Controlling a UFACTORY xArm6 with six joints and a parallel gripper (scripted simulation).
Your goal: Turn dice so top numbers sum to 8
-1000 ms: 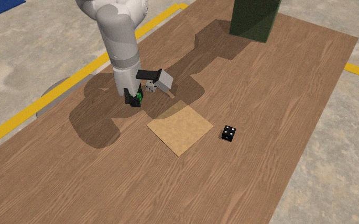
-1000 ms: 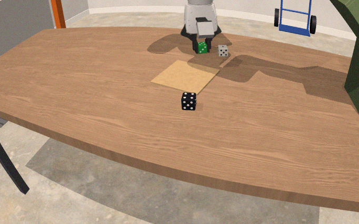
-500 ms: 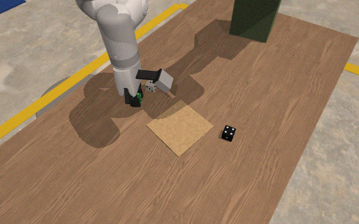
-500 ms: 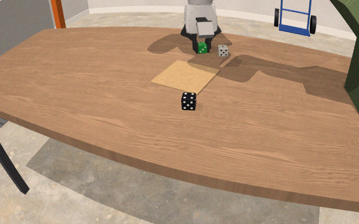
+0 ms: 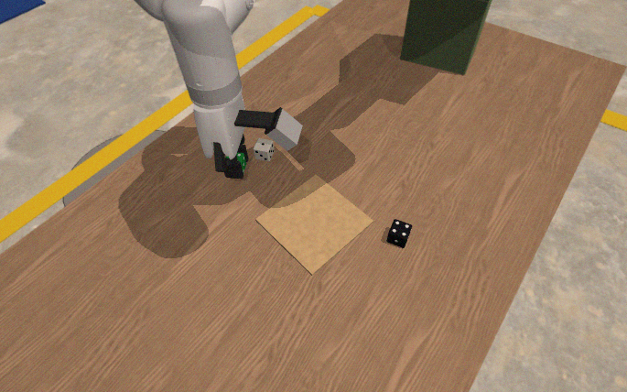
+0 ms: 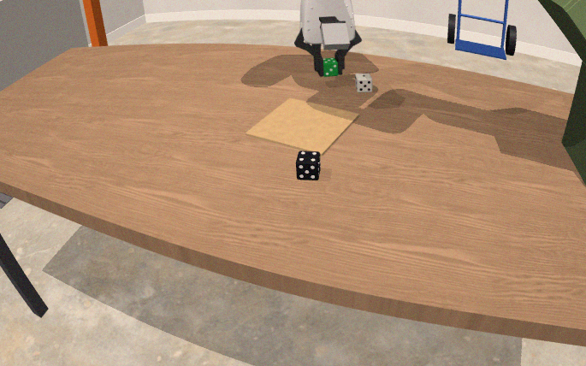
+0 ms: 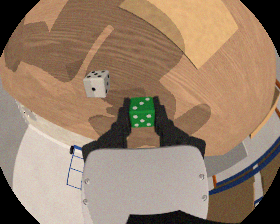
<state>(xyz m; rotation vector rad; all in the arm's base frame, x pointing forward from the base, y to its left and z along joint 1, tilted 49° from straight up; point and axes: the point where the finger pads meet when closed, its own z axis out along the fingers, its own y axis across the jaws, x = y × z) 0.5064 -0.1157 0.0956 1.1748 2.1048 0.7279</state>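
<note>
Now: the white die 7 cm behind my hand, 1 cm to the right of it and 3 cm below it. From my hand the other things lie so: tan mat: 3 cm behind, 16 cm to the left, 4 cm below; then green die: 1 cm below; then black die: 10 cm behind, 28 cm to the left, 3 cm below.
</note>
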